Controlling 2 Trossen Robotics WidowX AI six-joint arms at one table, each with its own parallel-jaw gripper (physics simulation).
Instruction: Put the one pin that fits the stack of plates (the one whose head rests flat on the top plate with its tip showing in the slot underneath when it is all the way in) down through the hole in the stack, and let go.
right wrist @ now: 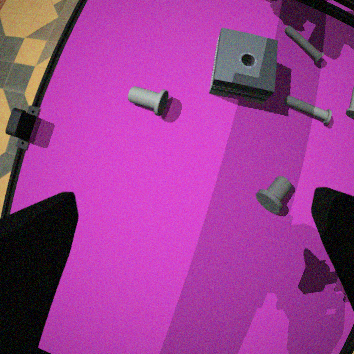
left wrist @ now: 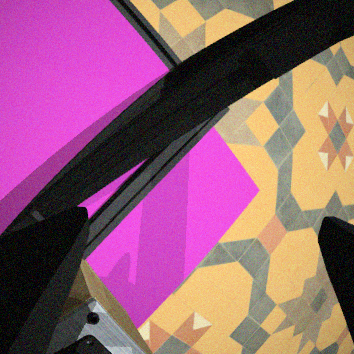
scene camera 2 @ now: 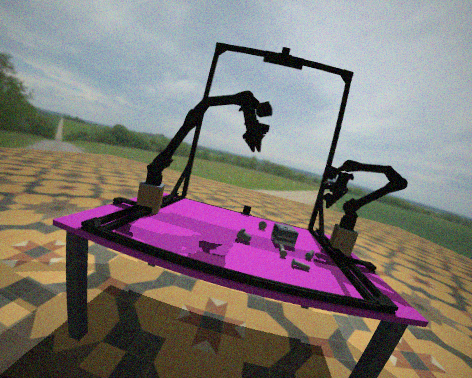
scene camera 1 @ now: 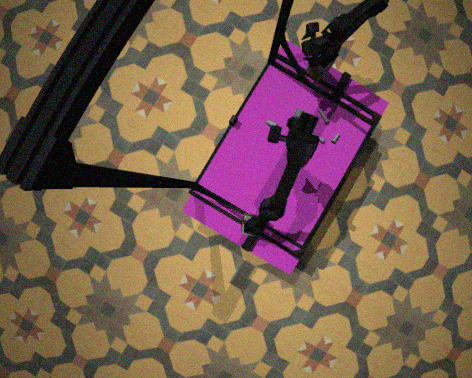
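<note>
The grey stack of plates (right wrist: 232, 74) (scene camera 2: 285, 235) stands with its round hole facing up; in scene camera 1 the right arm mostly covers it. Loose pins lie around it: a thick one (right wrist: 145, 98) (scene camera 1: 271, 123) at its left, a short thick wide-headed one (right wrist: 281, 190) (scene camera 2: 243, 237) below it, two slender ones (right wrist: 306, 109) (right wrist: 304, 44) at its right, and another (right wrist: 351, 106) (scene camera 1: 335, 138) cut by the right wrist view's edge. My right gripper (right wrist: 198, 203) (scene camera 2: 256, 148) is open and empty, high above the table. My left gripper (left wrist: 208, 226) is open and empty, near its own base, away from the pins.
A black frame (scene camera 2: 217, 80) rises over the magenta table (scene camera 2: 165, 220). Black rails (scene camera 2: 240, 276) run along the table's edges. A small black block (right wrist: 22, 125) (scene camera 2: 247, 210) sits on one edge. Arm shadows fall across the table.
</note>
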